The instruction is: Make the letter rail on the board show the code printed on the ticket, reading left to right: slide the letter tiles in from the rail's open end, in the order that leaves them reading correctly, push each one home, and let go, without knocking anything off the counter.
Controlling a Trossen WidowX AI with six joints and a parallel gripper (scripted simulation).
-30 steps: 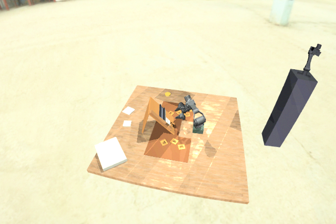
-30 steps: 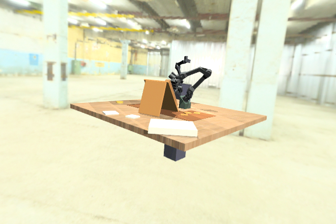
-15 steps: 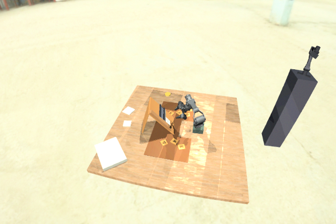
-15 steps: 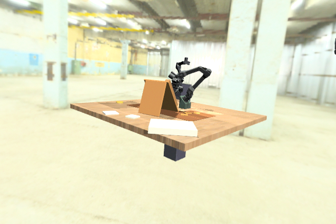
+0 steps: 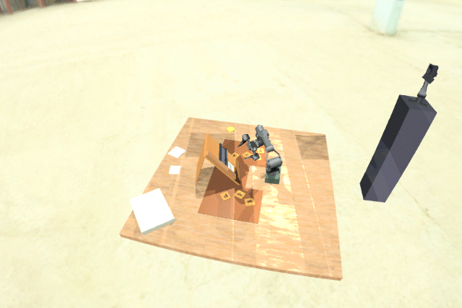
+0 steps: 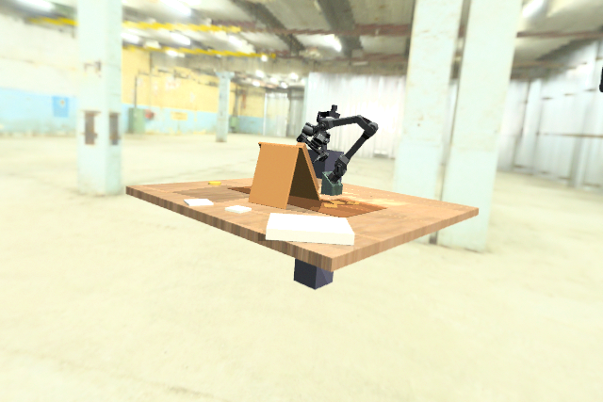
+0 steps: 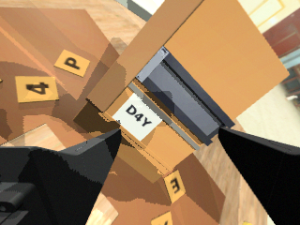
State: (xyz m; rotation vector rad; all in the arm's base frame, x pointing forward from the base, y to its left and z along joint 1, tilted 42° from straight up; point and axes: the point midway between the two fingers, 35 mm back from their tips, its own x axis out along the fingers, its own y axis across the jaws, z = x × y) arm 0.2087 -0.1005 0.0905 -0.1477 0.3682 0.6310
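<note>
My gripper tip is 10 cm past the yellow letter tile, 20 cm to the left of it and 20 cm above it. Also, from my gripper tip: yellow disc: 18 cm ahead, 52 cm to the right, 20 cm below; white ticket: 7 cm ahead, 3 cm to the left, 13 cm below; brown mat: 3 cm behind, 1 cm to the left, 21 cm below.
</note>
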